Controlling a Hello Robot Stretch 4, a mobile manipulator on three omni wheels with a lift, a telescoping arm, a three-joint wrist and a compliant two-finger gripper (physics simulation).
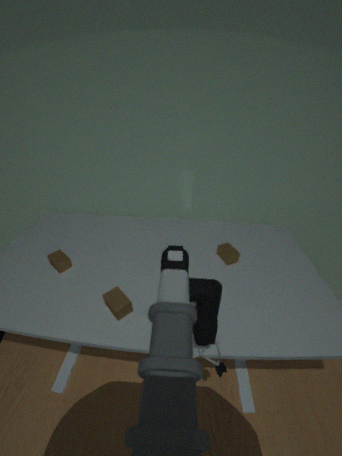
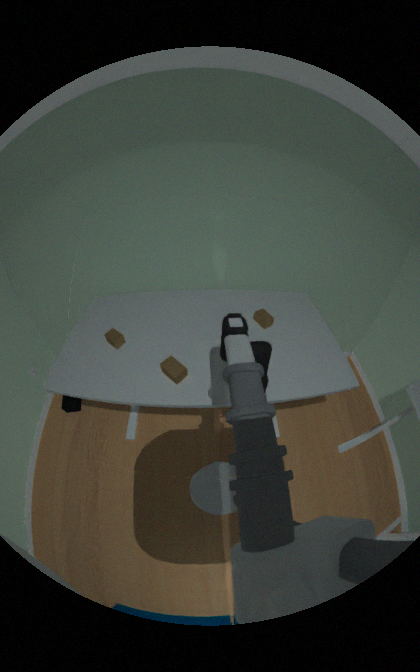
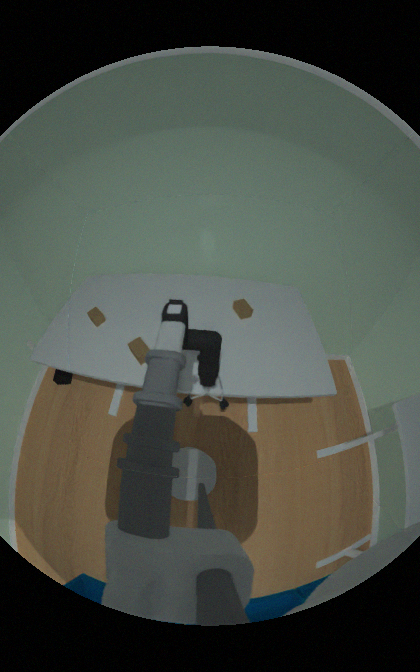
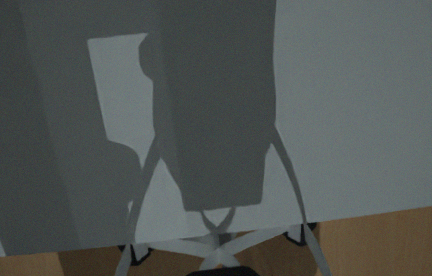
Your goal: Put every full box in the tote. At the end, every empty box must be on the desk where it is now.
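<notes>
Three brown boxes lie apart on the grey-white desk [image 1: 280, 310] [image 2: 310, 360] [image 3: 285, 350] [image 4: 350, 125]: a left box [image 1: 60, 261] [image 2: 115, 338] [image 3: 96, 316], a middle box [image 1: 118, 303] [image 2: 174, 370] [image 3: 139, 350] nearer the front edge, and a right box [image 1: 228, 254] [image 2: 263, 318] [image 3: 243, 309] toward the back. Which are full cannot be told. My gripper [image 3: 206, 402] [image 4: 216, 219] is open and empty, above the desk's front edge. The black tote [image 2: 71, 403] [image 3: 63, 376] shows partly on the floor at the desk's left front corner.
My extended arm [image 1: 171, 337] [image 2: 245, 390] [image 3: 165, 377] reaches over the desk, between the middle and right boxes. A green wall [image 1: 170, 125] stands behind the desk. A wooden floor [image 2: 85, 475] [image 3: 310, 495] lies in front, with light desk feet [image 1: 66, 367] on it.
</notes>
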